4 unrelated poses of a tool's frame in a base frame.
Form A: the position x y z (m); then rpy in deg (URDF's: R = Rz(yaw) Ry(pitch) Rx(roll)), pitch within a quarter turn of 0, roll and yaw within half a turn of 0.
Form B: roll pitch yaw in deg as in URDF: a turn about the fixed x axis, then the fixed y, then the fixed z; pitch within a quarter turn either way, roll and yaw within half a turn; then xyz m. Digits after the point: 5 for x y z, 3 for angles.
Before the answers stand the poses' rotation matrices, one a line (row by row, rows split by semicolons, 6 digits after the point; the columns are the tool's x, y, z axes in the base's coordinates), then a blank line. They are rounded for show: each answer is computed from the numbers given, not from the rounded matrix.
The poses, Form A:
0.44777 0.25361 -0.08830 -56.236 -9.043 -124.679
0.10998 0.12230 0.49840 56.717 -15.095 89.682
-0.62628 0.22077 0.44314 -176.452 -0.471 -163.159
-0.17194 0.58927 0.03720 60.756 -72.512 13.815
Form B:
-0.561906 0.382696 0.733352; -0.812131 -0.423676 -0.401175; 0.157176 -0.821001 0.548865
0.005359 -0.549975 0.835164; 0.965480 -0.214654 -0.147550; 0.260420 0.807125 0.529840
-0.957080 -0.289648 0.010076; -0.289707 0.955131 -0.061608; 0.008220 -0.061883 -0.998050
0.291813 -0.924798 -0.244117; 0.071757 0.275674 -0.958569; 0.953780 0.262206 0.146806

-56.236 -9.043 -124.679 0.44777 0.25361 -0.08830
56.717 -15.095 89.682 0.10998 0.12230 0.49840
-176.452 -0.471 -163.159 -0.62628 0.22077 0.44314
60.756 -72.512 13.815 -0.17194 0.58927 0.03720

